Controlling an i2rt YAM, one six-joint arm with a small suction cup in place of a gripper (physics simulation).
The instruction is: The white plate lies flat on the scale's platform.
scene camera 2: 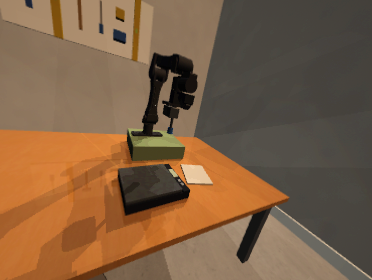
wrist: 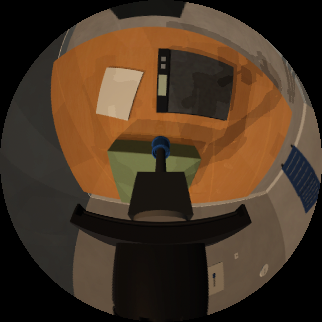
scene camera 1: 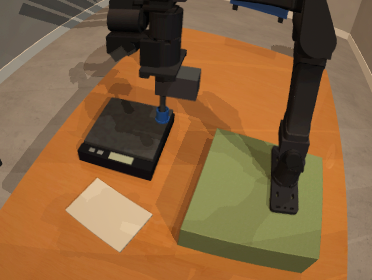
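Seen in the pictures: hand, its tool point: (scene camera 2: 169,133) (wrist: 160,143) (scene camera 1: 162,119); arm's base, origin of its link: (scene camera 2: 147,134) (scene camera 1: 283,179).
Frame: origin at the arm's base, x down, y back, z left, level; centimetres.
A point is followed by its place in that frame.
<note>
The white plate (scene camera 1: 109,214) {x 8.4, y -38.7, z 14.8 cm} (scene camera 2: 196,174) {x 8.4, y -40.7, z 14.2 cm} (wrist: 119,93) {x 8.4, y -38.8, z 13.1 cm} is a flat white rectangle lying on the table beside the scale, on the side of its display. The black scale (scene camera 1: 127,127) {x 4.6, y -42.1, z -10.9 cm} (scene camera 2: 150,185) {x 4.6, y -46.4, z -13.2 cm} (wrist: 199,85) {x 4.6, y -41.1, z -10.8 cm} stands on the table with its dark platform bare. My gripper (scene camera 1: 162,116) (scene camera 2: 170,131) (wrist: 160,145) {x -10.9, y -30.1, z 0.2 cm} is a small blue suction cup pointing down, high above the table near the green block's edge, apart from the plate and the scale. The cup is open and holds nothing.
The arm's base stands on a green block (scene camera 1: 235,195) {x 0.4, y -11.7, z 6.9 cm} (scene camera 2: 157,150) {x 3.0, y -19.9, z -0.2 cm} (wrist: 122,167) {x 0.5, y -14.6, z 13.4 cm} on the orange wooden table (scene camera 1: 165,255) {x 9.1, y -23.7, z 21.2 cm} (scene camera 2: 240,190) {x 9.1, y -58.1, z 28.7 cm} (wrist: 75,115) {x 9.1, y -34.8, z 35.2 cm}. A dark wall (scene camera 2: 300,100) rises beyond the table in the second scene view.
</note>
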